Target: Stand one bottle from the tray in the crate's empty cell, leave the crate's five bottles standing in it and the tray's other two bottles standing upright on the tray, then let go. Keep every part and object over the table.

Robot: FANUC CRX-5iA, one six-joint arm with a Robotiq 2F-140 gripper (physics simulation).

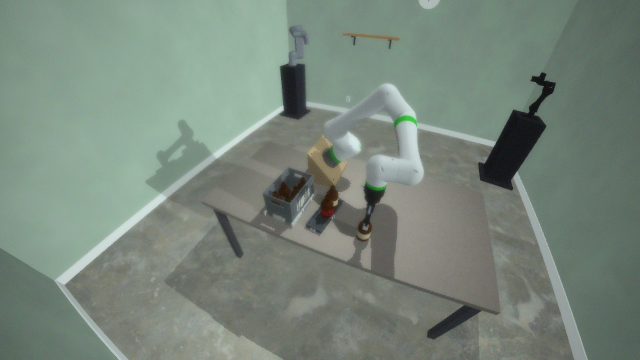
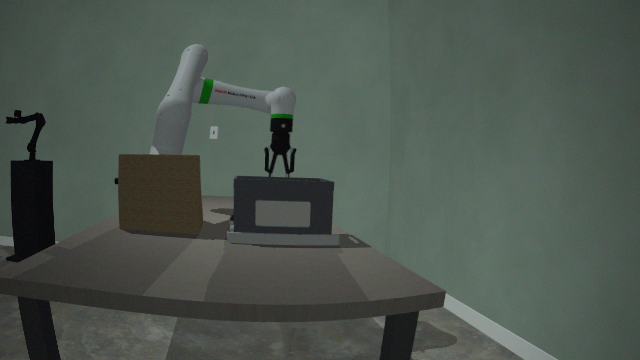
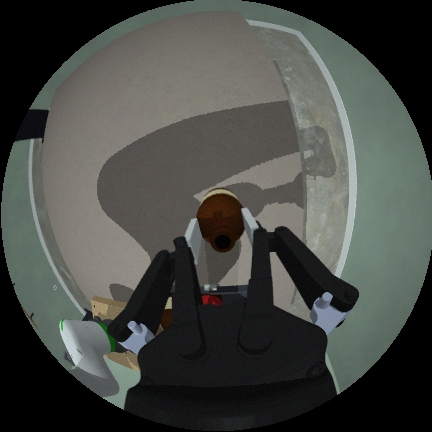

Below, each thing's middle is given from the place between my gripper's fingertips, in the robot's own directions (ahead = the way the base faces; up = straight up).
Right now my hand is 30 mm above the cream-labelled brown bottle (image 3: 219,216). Round my hand: crate rail (image 2: 232,237) (590 mm to the right, 90 mm below, 10 mm behind).
